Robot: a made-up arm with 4 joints. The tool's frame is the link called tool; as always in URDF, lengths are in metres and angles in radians.
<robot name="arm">
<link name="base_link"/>
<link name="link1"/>
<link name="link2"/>
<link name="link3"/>
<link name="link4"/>
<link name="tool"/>
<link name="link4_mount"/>
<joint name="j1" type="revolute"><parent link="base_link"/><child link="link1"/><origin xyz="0.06 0.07 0.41" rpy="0 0 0"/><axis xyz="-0.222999 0.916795 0.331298"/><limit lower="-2.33" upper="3.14"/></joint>
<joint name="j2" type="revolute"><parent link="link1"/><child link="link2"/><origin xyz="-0.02 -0.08 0.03" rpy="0 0 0"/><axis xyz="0.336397 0.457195 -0.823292"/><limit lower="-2.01" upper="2.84"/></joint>
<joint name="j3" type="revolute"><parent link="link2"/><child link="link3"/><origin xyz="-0.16 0.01 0.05" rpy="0 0 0"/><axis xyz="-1 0 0"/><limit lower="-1.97" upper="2.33"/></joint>
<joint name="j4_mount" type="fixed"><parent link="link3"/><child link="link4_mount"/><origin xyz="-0.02 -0.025 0.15" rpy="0 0 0"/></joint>
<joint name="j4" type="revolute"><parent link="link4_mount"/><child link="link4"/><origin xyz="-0.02 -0.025 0.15" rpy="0 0 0"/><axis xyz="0 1 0"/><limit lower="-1.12" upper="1.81"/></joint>
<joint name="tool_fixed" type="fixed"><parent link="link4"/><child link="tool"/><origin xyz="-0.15 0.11 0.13" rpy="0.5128 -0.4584 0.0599"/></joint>
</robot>
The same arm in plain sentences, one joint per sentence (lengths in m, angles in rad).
The arm has four revolute joints in a row. What follows holds with every joint at zero, and every direction is one of the base frame's.
The first joint is mounted 0.06 m along +x and 0.07 m along +y and 0.41 m along +z from the base frame's origin and turns about the direction (-0.222999, 0.916795, 0.331298), from -2.33 to 3.14 rad.
The second joint is mounted 0.02 m along -x and 0.08 m along -y and 0.03 m along +z from the first joint and turns about the direction (0.336397, 0.457195, -0.823292), from -2.01 to 2.84 rad.
The third joint is mounted 0.16 m along -x and 0.01 m along +y and 0.05 m along +z from the second joint and turns about -x, from -1.97 to 2.33 rad.
The fourth joint is mounted 0.04 m along -x and 0.05 m along -y and 0.3 m along +z from the third joint and turns about +y, from -1.12 to 1.81 rad.
The tool frame, which is the frame that the pose is given for, is mounted 0.15 m along -x and 0.11 m along +y and 0.13 m along +z from the fourth joint; its axes are the base frame's turned by roll 0.5128, pitch -0.4584 and yaw 0.0599 rad (as in URDF: about the fixed x, then y, then z).

